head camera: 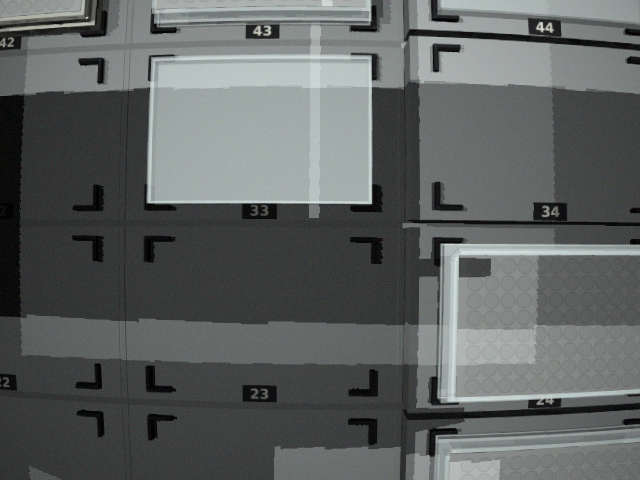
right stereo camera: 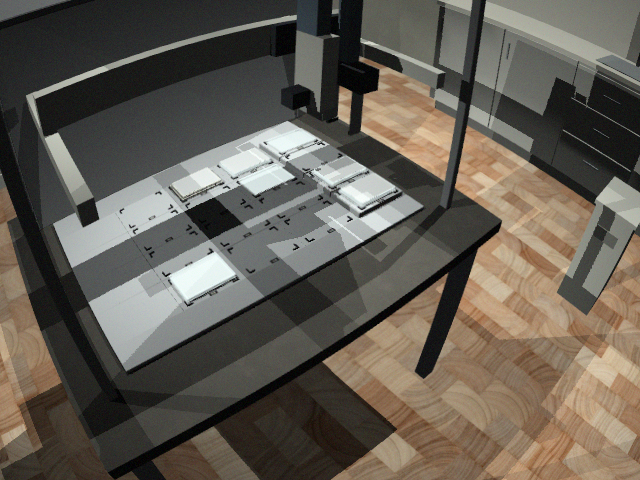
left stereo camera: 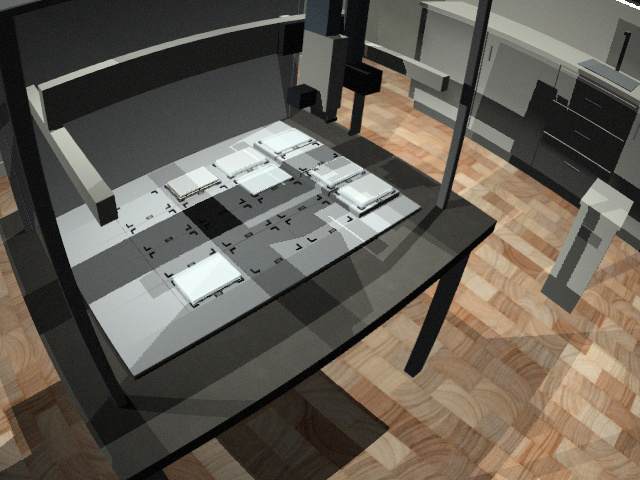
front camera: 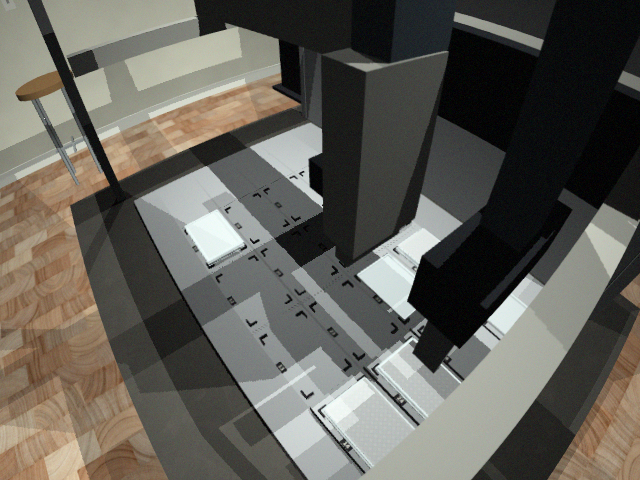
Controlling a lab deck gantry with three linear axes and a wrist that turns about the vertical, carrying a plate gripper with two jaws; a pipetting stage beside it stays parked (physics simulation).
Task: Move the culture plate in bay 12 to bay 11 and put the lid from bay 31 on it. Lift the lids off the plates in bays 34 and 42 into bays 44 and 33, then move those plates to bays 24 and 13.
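Places are measured from the robot's base along level axes (x ahead, y left, z up), in metres.
Pixels of known places: gripper, fingertip midpoint: [right stereo camera: 342, 127] [left stereo camera: 342, 127] [front camera: 447, 340]; robot's base at its link origin: [right stereo camera: 188, 305] [left stereo camera: 193, 306] [front camera: 186, 231].
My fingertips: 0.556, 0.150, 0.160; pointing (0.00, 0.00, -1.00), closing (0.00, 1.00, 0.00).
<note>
Ahead of a thing's pixels: the offset from my fingertips to its top centre, as dx, dy, dz.
My gripper [front camera: 461, 352] [left stereo camera: 339, 122] is open and empty, raised above the right end of the deck; its far jaw is hidden. The unlidded plate @(+0.000, +0.000, -0.131) [front camera: 418, 377] [head camera: 542, 320] [left stereo camera: 338, 170] [right stereo camera: 341, 170] lies flat in bay 24, inside the corner brackets. The lid @(-0.164, +0.107, -0.152) [front camera: 390, 284] [head camera: 232, 144] [left stereo camera: 263, 178] lies in bay 33. Another lid @(+0.000, +0.214, -0.138) [front camera: 509, 315] [head camera: 516, 6] [left stereo camera: 285, 140] is in bay 44. The cream-edged plate @(-0.328, +0.214, -0.146) [head camera: 41, 7] [left stereo camera: 192, 181] [right stereo camera: 196, 181] is in bay 42. The lidded culture plate @(-0.492, -0.107, -0.144) [front camera: 214, 235] [left stereo camera: 206, 277] [right stereo camera: 203, 277] is in bay 11.
A plate @(+0.000, -0.107, -0.131) [front camera: 367, 418] [head camera: 542, 459] [left stereo camera: 367, 191] lies in bay 14, beside bay 24. Another plate @(-0.164, +0.214, -0.146) [front camera: 418, 242] [head camera: 232, 10] [left stereo camera: 240, 161] is in bay 43. The grey pipetting stage [front camera: 346, 170] [left stereo camera: 316, 77] [right stereo camera: 310, 77] stands close beside the gripper.
</note>
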